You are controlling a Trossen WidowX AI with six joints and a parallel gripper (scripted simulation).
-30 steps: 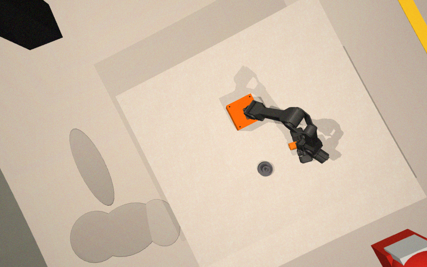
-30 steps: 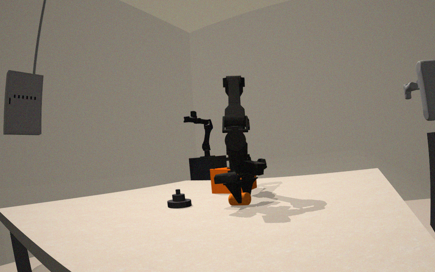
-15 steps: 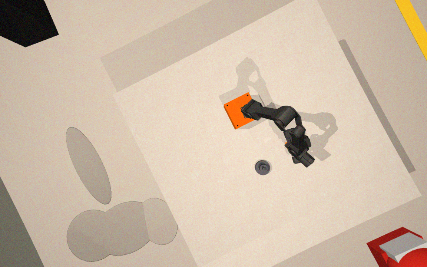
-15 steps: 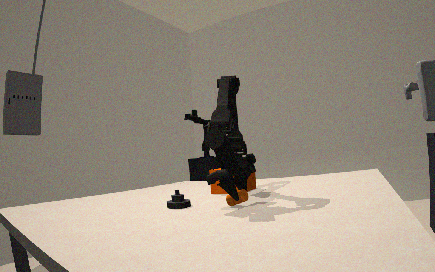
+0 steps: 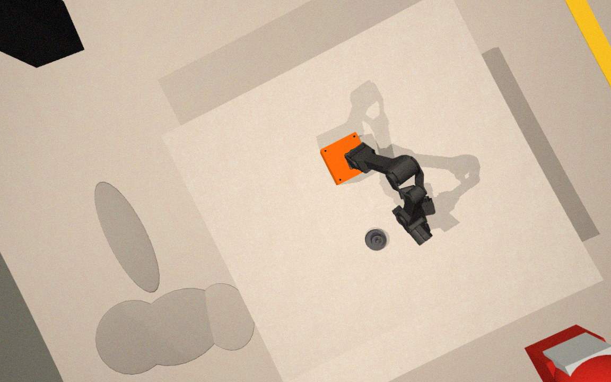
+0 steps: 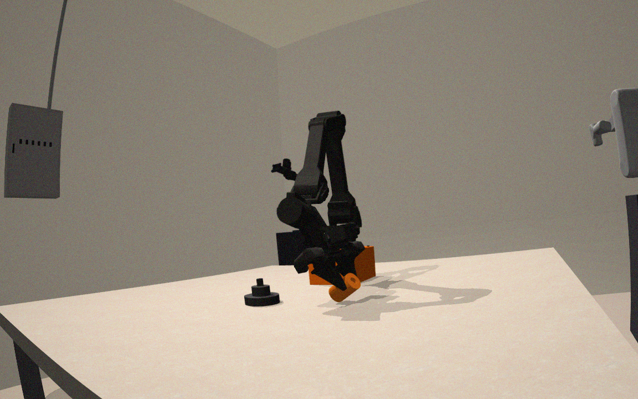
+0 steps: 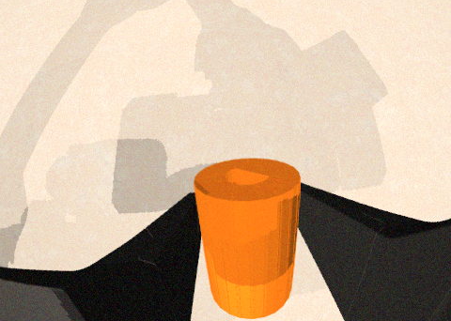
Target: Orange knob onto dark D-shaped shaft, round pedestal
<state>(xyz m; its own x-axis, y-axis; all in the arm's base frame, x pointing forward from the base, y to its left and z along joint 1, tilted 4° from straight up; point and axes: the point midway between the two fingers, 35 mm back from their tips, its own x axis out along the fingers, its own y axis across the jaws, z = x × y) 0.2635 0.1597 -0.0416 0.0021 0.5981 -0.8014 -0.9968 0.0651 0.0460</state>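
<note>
My gripper tip is 60 mm short of the dark round pedestal and 210 mm to the left of it. The rest, counted from my gripper tip: orange knob 20 mm to the right.
</note>
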